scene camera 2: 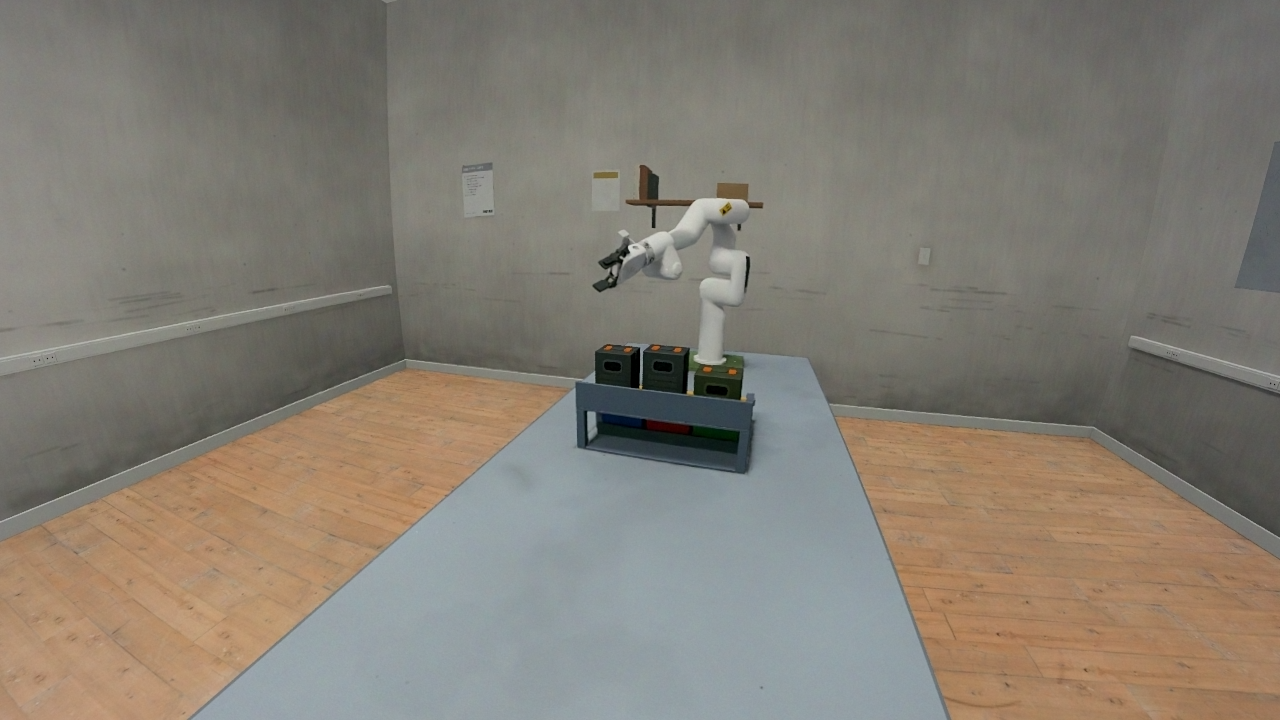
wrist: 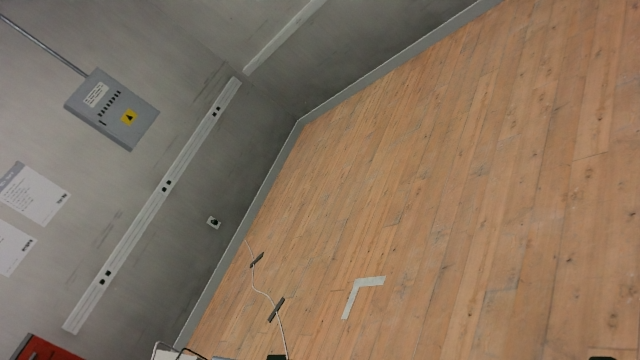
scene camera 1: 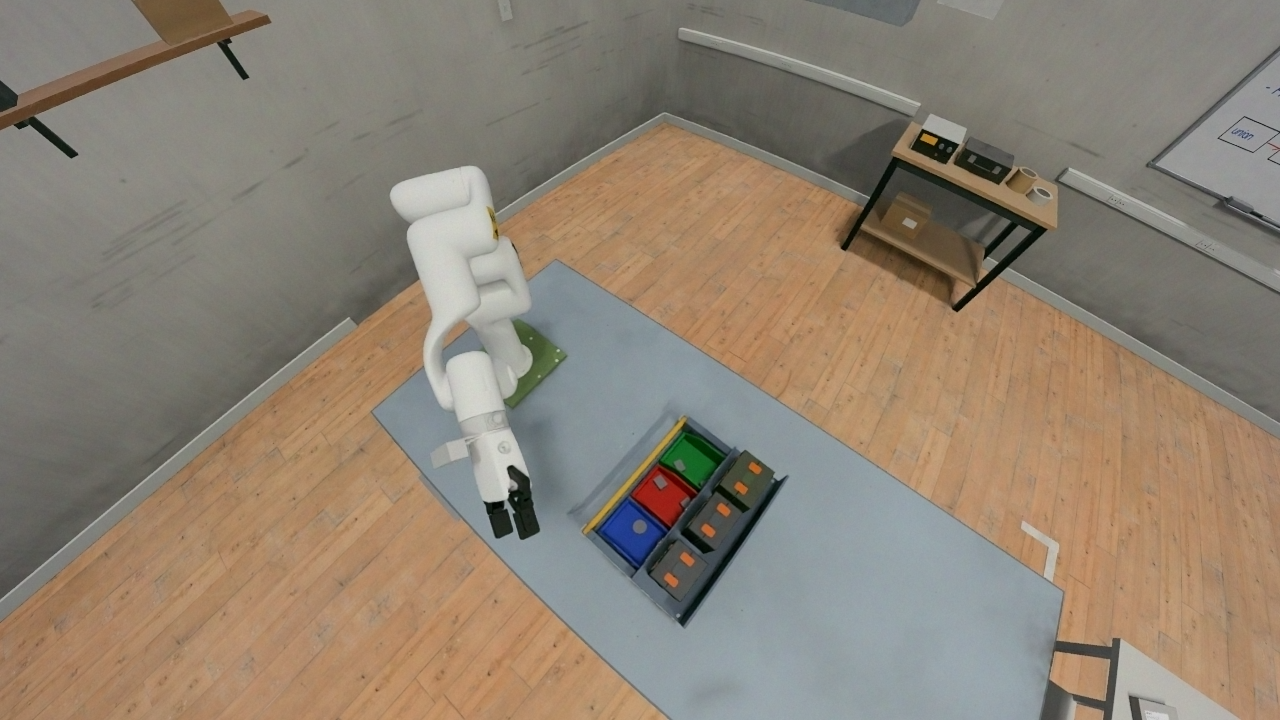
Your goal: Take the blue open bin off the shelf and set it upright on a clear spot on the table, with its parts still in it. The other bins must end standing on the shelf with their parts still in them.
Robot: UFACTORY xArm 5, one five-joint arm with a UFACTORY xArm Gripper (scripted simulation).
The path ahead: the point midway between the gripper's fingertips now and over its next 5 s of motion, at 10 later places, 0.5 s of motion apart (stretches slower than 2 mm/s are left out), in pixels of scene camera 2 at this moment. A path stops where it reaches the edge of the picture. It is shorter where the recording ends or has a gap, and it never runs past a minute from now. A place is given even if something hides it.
My gripper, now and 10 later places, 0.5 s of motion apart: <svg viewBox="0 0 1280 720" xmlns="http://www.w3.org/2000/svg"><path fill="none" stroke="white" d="M598 277L602 282L613 292L623 302L634 312L644 322L655 333L666 343L676 354L684 361L684 361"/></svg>
